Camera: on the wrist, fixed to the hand. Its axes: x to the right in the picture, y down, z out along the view.
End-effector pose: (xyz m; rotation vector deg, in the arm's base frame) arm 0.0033 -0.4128 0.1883 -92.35 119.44 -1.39
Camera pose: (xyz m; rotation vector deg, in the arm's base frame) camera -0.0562 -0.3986 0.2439 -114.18 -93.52 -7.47
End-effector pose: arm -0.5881 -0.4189 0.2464 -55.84 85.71 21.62
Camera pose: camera -0.6656 -0.4364 0.2693 -80.46 -82.78 -62.82
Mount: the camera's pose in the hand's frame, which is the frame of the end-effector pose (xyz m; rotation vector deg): -0.0234 0.0407 -0.0681 3.67 -60.01 -164.32
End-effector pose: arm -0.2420 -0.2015 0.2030 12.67 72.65 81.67
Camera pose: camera -0.3087 -0.2478 0.2190 -35.05 -8.85 -68.72
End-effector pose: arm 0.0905 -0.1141 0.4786 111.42 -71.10 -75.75
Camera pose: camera 0.1323 -0.1196 0.5498 -39.10 -73.26 63.33
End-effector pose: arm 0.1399 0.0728 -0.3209 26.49 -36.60 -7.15
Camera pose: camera 0.1609 0.1406 -0.3633 -50.02 19.91 156.29
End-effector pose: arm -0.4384 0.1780 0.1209 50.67 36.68 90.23
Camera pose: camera -0.5162 0.1519 0.1105 0.32 23.02 -81.03
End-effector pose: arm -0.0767 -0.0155 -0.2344 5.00 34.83 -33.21
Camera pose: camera -0.1055 0.0466 -0.2809 58.84 44.40 148.50
